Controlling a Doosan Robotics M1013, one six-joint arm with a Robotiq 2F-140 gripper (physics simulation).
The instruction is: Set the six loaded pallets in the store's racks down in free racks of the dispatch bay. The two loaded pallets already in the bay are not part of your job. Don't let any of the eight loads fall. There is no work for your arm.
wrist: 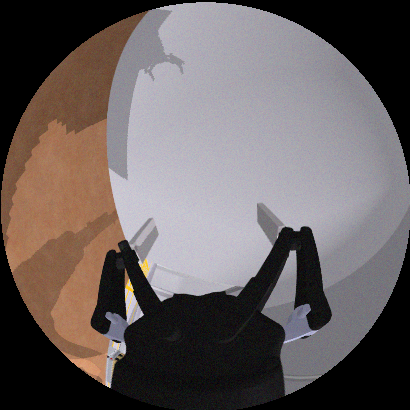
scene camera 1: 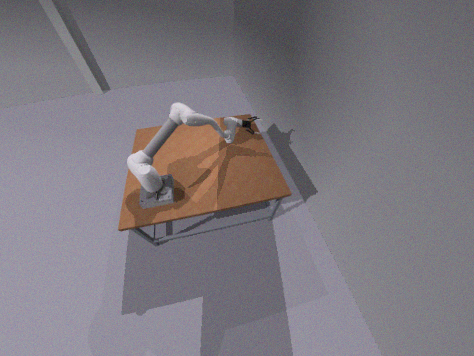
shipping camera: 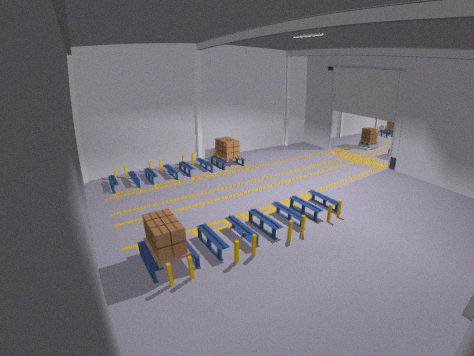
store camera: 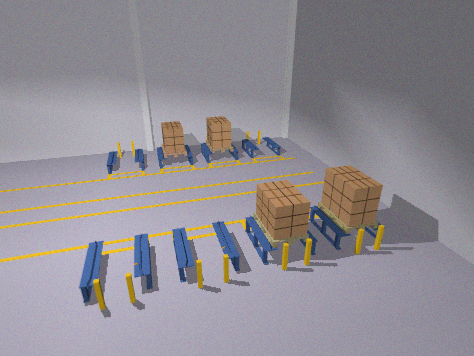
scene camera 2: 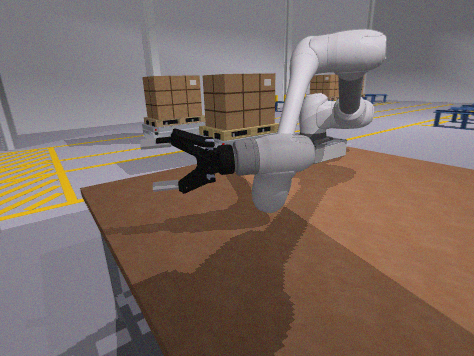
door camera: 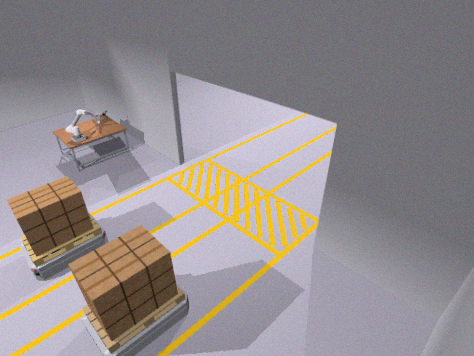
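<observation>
Two loaded pallets ride upright on low grey carriers before the doorway: one load nearer the table on its carrier, the other load on the second carrier. In the store camera, two loads stand in far racks and two in near racks. In the shipping camera, bay loads stand upright in racks. Three near racks, one with this beam, and three far racks, one with this beam, are free. My gripper is open and empty.
The arm stands on a brown table beside the doorway. Yellow hatching crosses the doorway floor. Yellow posts stand behind the racks. The door panel hangs above the opening, beside a door post.
</observation>
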